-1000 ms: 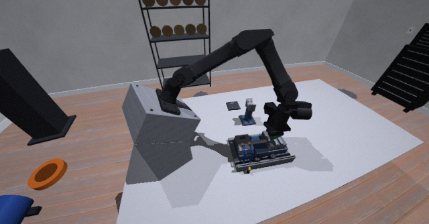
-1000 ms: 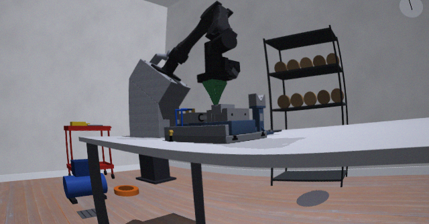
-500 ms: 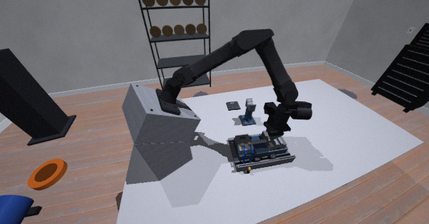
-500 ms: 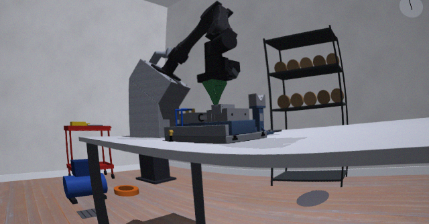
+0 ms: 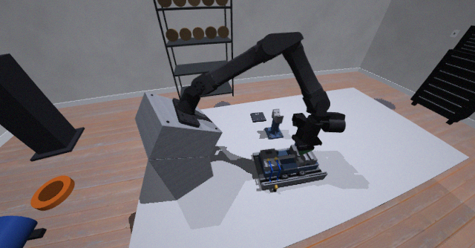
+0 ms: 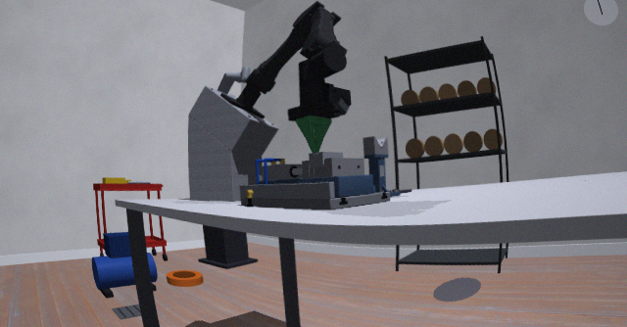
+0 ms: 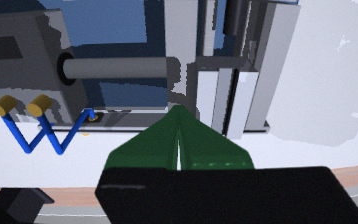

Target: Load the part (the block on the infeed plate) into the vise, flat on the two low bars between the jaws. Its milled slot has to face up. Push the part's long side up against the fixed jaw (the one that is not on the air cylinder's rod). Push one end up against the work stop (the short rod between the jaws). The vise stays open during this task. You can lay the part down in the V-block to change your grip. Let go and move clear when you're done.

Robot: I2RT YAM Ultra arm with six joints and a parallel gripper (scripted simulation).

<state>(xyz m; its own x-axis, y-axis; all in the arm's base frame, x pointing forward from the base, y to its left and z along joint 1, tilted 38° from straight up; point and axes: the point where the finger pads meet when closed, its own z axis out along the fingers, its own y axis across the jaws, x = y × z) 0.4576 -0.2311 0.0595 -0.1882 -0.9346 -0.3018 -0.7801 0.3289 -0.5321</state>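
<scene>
My hand is 3 cm short of the part, 1 cm to the left of it and 2 cm above it. From my hand the other things lie so: cylinder rod: 5 cm behind, 3 cm to the left, 4 cm below; then work stop: 5 cm ahead, 6 cm to the left, 3 cm below; then moving jaw: 1 cm ahead, 2 cm to the left, 4 cm below.
</scene>
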